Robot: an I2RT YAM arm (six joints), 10 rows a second.
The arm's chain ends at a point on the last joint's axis. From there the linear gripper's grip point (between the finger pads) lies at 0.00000 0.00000 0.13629 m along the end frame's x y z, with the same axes.
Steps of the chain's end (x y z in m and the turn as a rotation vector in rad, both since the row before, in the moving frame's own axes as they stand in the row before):
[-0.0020, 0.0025, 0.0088, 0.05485, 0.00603, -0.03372]
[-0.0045, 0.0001, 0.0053, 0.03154, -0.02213, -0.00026]
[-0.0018, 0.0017, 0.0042, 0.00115, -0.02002, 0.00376]
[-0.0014, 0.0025, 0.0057, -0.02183, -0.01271, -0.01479]
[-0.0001, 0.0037, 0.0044, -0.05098, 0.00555, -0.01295]
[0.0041, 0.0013, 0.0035, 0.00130, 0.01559, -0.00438]
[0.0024, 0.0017, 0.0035, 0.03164, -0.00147, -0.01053]
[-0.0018, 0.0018, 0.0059, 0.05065, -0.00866, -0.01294]
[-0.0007, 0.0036, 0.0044, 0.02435, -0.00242, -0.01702]
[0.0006, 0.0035, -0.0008, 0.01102, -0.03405, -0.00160]
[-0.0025, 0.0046, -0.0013, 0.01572, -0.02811, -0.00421]
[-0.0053, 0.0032, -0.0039, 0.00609, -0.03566, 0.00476]
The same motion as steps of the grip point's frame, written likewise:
[-0.0013, -0.0050, 0.0086, 0.05485, 0.00603, -0.03372]
[-0.0075, -0.0042, 0.0052, 0.03154, -0.02213, -0.00026]
[-0.0045, 0.0015, 0.0042, 0.00115, -0.02002, 0.00376]
[-0.0031, 0.0055, 0.0057, -0.02183, -0.01271, -0.01479]
[0.0007, 0.0106, 0.0042, -0.05098, 0.00555, -0.01295]
[0.0062, 0.0011, 0.0035, 0.00130, 0.01559, -0.00438]
[0.0022, -0.0026, 0.0034, 0.03164, -0.00147, -0.01053]
[-0.0030, -0.0051, 0.0057, 0.05065, -0.00866, -0.01294]
[-0.0011, 0.0003, 0.0044, 0.02435, -0.00242, -0.01702]
[-0.0040, 0.0020, -0.0009, 0.01102, -0.03405, -0.00160]
[-0.0063, 0.0025, -0.0014, 0.01572, -0.02811, -0.00421]
[-0.0102, 0.0024, -0.0040, 0.00609, -0.03566, 0.00476]

